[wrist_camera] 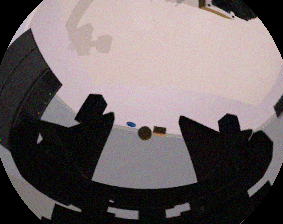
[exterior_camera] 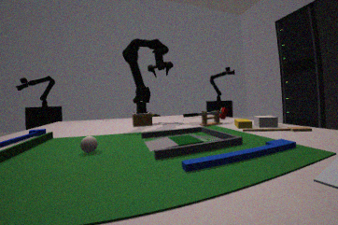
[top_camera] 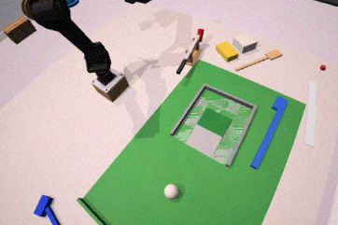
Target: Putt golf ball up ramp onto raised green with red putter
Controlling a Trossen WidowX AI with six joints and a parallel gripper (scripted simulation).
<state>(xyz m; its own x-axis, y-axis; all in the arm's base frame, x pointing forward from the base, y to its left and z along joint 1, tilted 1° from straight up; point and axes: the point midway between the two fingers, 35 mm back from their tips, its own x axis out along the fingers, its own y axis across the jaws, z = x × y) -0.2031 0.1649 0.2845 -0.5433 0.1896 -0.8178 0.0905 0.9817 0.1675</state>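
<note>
Now: gripper tip 410 mm short of the red putter, 270 mm above it and 170 mm to the right of it. Round my gripper tip: yellow block: 530 mm ahead, 310 mm below, 290 mm to the left; then wooden stand: 410 mm ahead, 290 mm below, 180 mm to the left; then white golf ball: 690 mm ahead, 330 mm to the right, 310 mm below.
</note>
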